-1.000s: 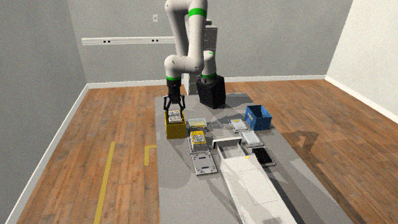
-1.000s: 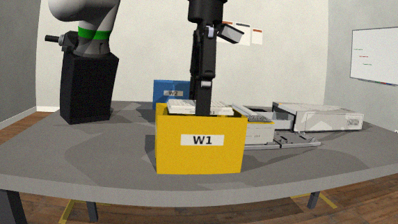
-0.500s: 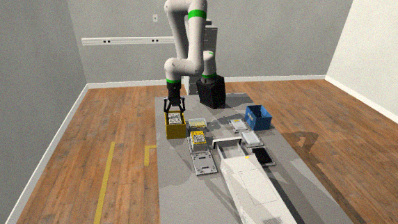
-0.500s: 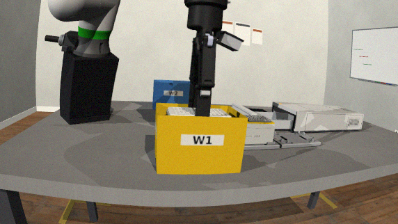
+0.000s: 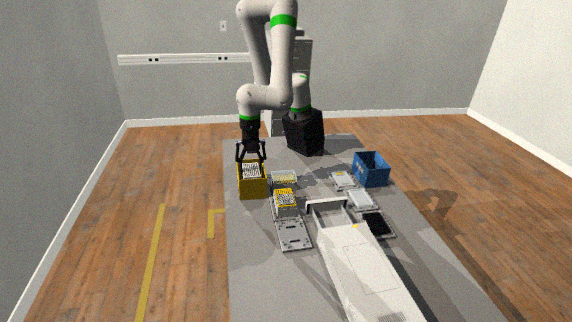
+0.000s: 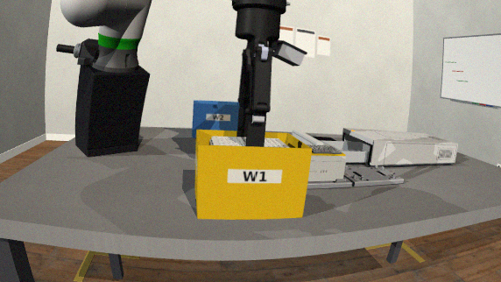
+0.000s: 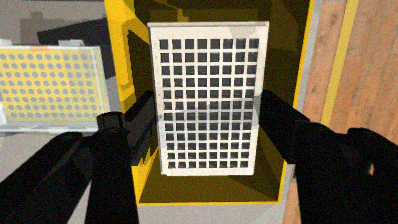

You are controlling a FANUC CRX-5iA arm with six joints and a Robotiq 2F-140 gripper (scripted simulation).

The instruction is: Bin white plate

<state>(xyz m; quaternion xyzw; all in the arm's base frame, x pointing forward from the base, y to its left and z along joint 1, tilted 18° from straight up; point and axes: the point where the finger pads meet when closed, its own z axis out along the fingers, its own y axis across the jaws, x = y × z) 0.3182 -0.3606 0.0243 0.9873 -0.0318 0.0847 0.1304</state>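
Right now my hand is 20 mm above the white plate. The rest, counted from my hand: yellow-topped plate (180 mm ahead, 110 mm to the left, 70 mm below); then grey nest (360 mm ahead, 120 mm below, 110 mm to the left); then yellow bin W1 (90 mm below).
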